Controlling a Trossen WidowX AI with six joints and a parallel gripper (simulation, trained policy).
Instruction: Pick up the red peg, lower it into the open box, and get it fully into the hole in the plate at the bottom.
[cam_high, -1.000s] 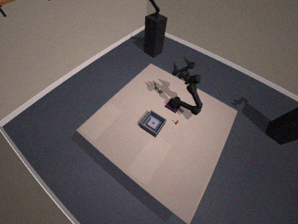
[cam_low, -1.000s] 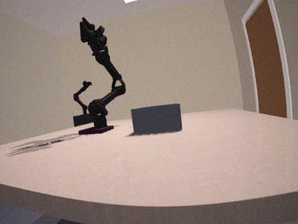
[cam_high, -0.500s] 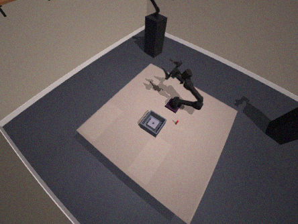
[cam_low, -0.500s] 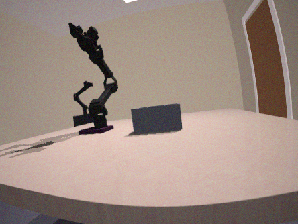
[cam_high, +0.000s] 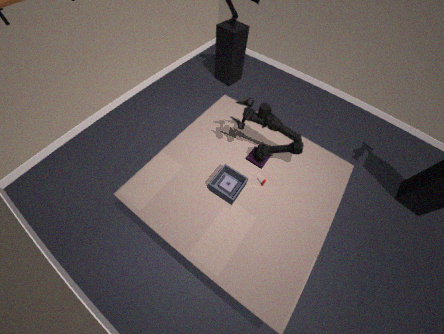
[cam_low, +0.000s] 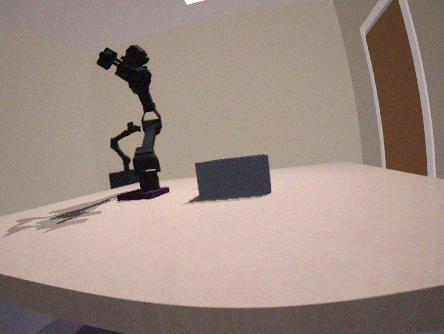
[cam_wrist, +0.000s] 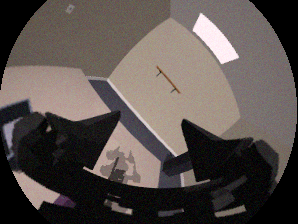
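Now: gripper tip 60 mm short of the red peg, 390 mm to the right of it and 370 mm above it. Round my gripper tip: grey-blue box (240 mm ahead, 220 mm to the left, 380 mm below).
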